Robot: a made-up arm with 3 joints. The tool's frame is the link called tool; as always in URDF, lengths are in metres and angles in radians. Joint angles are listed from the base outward. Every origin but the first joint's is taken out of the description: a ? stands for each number. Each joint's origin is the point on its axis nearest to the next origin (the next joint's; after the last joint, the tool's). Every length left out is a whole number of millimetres.
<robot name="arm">
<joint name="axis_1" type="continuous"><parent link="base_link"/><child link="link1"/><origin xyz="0.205 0 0.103"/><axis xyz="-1 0 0"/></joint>
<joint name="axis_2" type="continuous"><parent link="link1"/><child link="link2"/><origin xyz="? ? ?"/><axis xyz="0 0 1"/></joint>
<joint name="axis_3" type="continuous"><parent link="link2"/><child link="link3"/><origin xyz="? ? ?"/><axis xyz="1 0 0"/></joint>
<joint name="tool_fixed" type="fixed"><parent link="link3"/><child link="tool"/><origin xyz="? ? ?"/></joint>
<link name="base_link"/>
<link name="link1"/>
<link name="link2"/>
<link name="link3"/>
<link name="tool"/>
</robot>
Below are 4 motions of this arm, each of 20 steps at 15 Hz.
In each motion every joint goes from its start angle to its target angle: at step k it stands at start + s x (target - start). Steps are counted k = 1, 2, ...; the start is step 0. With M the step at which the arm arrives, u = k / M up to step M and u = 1 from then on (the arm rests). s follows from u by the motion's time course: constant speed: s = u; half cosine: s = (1 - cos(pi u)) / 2; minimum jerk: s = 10 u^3 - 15 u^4 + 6 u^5.
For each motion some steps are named. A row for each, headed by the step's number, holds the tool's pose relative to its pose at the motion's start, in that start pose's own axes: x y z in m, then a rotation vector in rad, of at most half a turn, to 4 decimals.
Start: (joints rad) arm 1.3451 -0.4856 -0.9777
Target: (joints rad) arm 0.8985 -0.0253 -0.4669
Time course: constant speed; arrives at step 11
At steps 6, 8, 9, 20:
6: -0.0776 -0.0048 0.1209 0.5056 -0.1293 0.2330
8: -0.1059 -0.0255 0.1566 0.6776 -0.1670 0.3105
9: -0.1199 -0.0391 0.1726 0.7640 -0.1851 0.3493
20: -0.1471 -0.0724 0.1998 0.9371 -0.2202 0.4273

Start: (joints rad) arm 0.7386 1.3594 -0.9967
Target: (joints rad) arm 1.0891 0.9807 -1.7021
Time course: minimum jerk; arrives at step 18
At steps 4, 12, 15, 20:
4: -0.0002 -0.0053 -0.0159 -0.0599 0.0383 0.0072
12: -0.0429 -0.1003 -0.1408 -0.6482 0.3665 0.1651
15: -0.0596 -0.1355 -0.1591 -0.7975 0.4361 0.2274
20: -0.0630 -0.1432 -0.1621 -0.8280 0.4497 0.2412

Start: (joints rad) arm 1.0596 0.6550 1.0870
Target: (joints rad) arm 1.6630 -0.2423 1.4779
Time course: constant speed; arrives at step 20
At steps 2, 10, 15, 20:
2: 0.0326 -0.0030 -0.0006 -0.0104 -0.0647 -0.0711
10: 0.1410 -0.0307 0.0086 -0.0845 -0.3635 -0.2845
15: 0.1883 -0.0506 0.0218 -0.1559 -0.5721 -0.3525
20: 0.2201 -0.0649 0.0362 -0.2446 -0.7857 -0.3645

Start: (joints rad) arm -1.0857 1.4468 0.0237
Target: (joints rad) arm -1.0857 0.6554 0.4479
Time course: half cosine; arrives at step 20
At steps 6, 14, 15, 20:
6: 0.0565 -0.0087 0.0230 0.0872 -0.0110 -0.1628
14: 0.1972 -0.0918 0.0907 0.3256 -0.1205 -0.6196
15: 0.2083 -0.1044 0.0977 0.3481 -0.1381 -0.6649
20: 0.2324 -0.1378 0.1146 0.4017 -0.1862 -0.7751

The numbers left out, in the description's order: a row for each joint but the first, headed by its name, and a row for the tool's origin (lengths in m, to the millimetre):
axis_2: 0 -0.094 0.066
axis_3: 0.052 0.09 0
tool: 0 0.257 -0.062

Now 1 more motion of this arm.
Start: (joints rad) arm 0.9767 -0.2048 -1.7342
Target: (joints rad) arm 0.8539 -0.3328 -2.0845
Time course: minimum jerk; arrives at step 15
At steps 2, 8, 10, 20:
2: -0.0001 -0.0002 -0.0014 -0.0044 0.0023 0.0009
8: -0.0066 -0.0074 -0.0403 -0.1298 0.0653 0.0346
10: -0.0108 -0.0115 -0.0560 -0.1826 0.0893 0.0535
20: -0.0154 -0.0159 -0.0700 -0.2313 0.1099 0.0734

